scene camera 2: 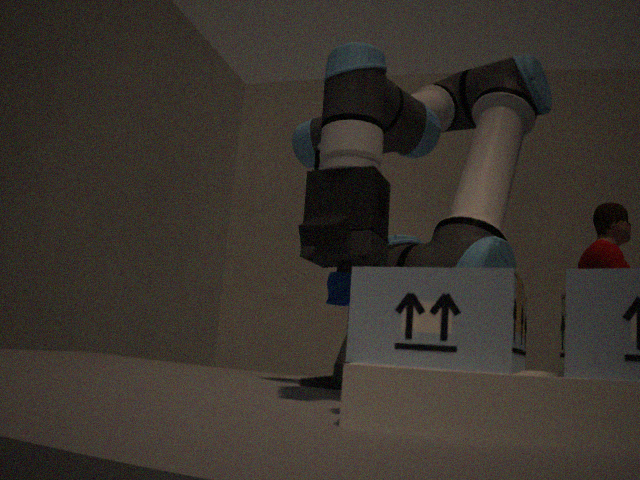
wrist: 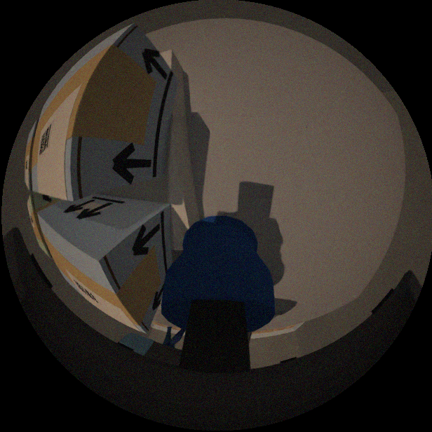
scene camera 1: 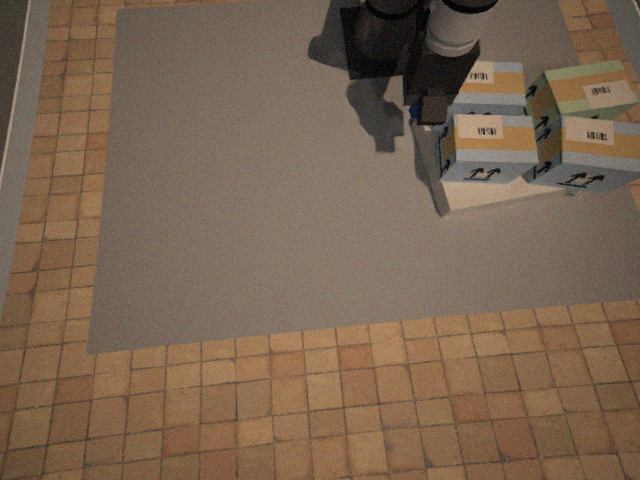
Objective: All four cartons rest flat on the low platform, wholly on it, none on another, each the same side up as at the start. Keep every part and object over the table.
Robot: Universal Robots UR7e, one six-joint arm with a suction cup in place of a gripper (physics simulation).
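Frame: origin at the arm's base, x ahead, y left, z up, level; millimetres.
Where they show: hand, tool point: (scene camera 2: 341, 303); arm's base, link origin: (scene camera 1: 383, 36).
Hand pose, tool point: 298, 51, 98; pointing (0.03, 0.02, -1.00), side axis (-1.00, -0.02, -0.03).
Note:
Each offset is from my tool point to the top centre of the thing, as dx, dy, dz. Level surfaces: height alone.
My suction gripper (scene camera 1: 414, 111) (scene camera 2: 338, 288) (wrist: 220, 270) is off, a blue cup with nothing on it, hanging just left of the cartons. The front left blue-and-orange carton @[+71, +129, +24] (scene camera 1: 496, 155) (scene camera 2: 431, 356) (wrist: 115, 100) sits upright and flat on the low platform @[+26, +208, -61] (scene camera 1: 480, 198) (scene camera 2: 454, 403). The front right blue-and-orange carton @[+75, +317, +24] (scene camera 1: 602, 155) (scene camera 2: 599, 320) stands beside it, a gap between. The rear left blue-and-orange carton @[-50, +121, +24] (scene camera 1: 498, 82) (wrist: 100, 227) and the green-and-orange carton @[-46, +312, +24] (scene camera 1: 584, 95) stand behind, label up. The green one is turned slightly. Their support is hidden. No carton lies on another.
The platform's left edge borders the grey table top @[dz -109] (scene camera 1: 258, 206) (scene camera 2: 155, 403) (wrist: 300, 125). The arm's base (scene camera 1: 374, 41) stands behind and left of the cartons. The wrist housing hangs close to the rear left carton. A person in red (scene camera 2: 604, 253) is in the background.

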